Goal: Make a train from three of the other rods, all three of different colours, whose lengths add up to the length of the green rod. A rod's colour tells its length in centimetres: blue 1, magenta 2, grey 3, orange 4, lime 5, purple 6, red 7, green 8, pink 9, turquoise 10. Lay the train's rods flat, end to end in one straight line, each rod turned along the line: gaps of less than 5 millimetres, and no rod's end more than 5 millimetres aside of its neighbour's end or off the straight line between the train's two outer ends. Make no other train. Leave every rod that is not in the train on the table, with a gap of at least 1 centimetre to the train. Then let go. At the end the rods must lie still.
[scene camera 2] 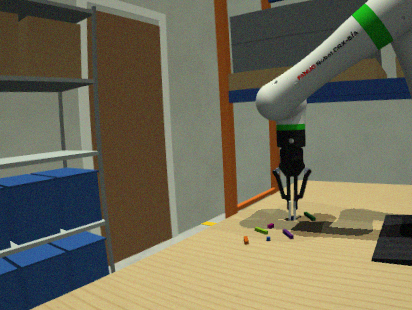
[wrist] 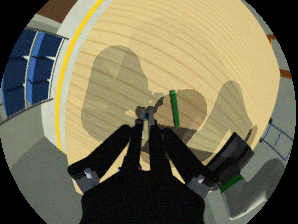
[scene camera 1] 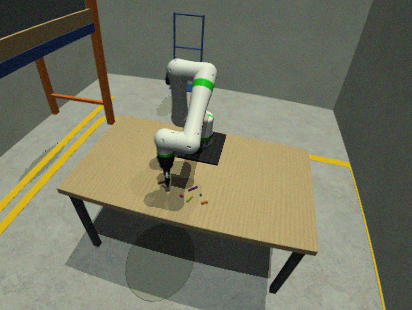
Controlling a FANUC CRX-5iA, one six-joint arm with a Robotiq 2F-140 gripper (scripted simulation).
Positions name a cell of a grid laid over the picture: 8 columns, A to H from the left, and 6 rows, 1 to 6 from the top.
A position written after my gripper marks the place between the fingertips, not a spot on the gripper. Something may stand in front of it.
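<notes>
My gripper (scene camera 2: F5) is there for me to see, and the wrist view (wrist: D4) shows the gripper too.
</notes>
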